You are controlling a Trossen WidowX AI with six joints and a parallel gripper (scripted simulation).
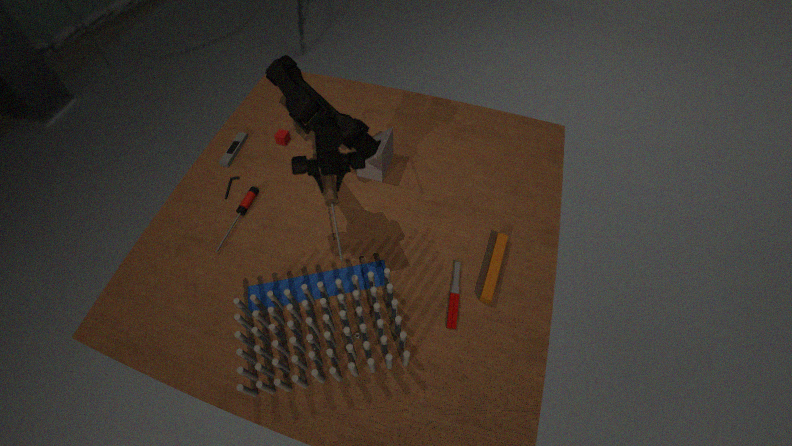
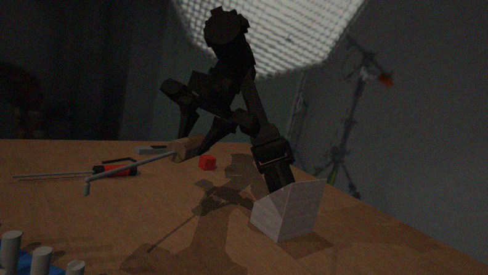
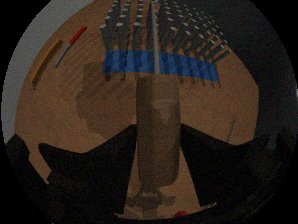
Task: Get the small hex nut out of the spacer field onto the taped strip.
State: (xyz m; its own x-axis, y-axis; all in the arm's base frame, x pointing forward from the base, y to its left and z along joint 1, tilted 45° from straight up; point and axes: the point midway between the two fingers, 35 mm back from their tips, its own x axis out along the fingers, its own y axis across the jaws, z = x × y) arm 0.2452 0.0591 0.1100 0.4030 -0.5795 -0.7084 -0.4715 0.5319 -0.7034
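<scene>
The blue taped strip is 20 cm ahead of my gripper tip, 19 cm below it and 1 cm to the left of it. Round my gripper tip: black hex key 42 cm to the right, 18 cm below, 7 cm behind; red-and-grey tool 39 cm to the left, 18 cm below, 12 cm ahead; red cube 33 cm to the right, 30 cm behind, 17 cm below.
</scene>
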